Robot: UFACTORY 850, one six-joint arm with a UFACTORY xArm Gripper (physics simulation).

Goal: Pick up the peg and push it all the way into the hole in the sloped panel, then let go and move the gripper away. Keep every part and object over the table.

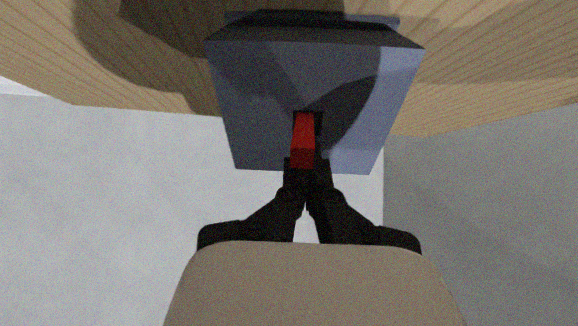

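The red peg (303,134) sits partly in the dark square hole (318,120) of the blue-grey sloped panel (255,95). Its near end sticks out of the panel face toward my gripper, and a dark gap shows along its right side. My gripper (305,155) is shut with its black fingers together and nothing between them. The fingertips are right at the peg's outer end; whether they touch it is hard to tell. The depth of the peg inside the hole is hidden.
The wooden table (480,90) lies under and behind the panel, with its near edge running left and right of it. Dark shadows fall on the table and across the panel face. Pale grey floor (110,200) shows beyond the table edge.
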